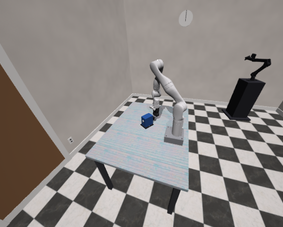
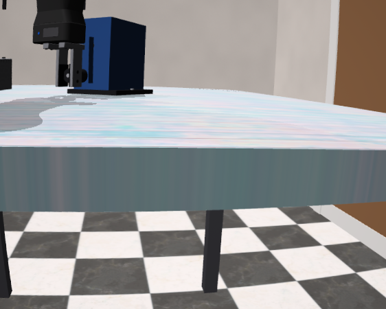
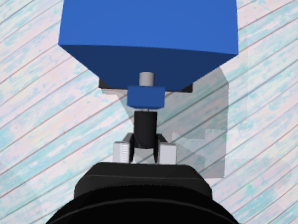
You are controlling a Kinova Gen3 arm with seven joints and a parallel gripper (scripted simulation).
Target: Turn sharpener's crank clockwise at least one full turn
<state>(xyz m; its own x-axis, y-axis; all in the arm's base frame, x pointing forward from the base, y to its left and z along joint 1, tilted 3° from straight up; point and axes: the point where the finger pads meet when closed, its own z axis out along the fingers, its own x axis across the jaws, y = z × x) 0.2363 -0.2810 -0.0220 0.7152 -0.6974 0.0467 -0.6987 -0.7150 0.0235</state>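
Now: hand 1 cm short of the black handle and 1 cm to the right of it. Also, from my hand: crank: 2 cm ahead, 2 cm to the left, 1 cm above.
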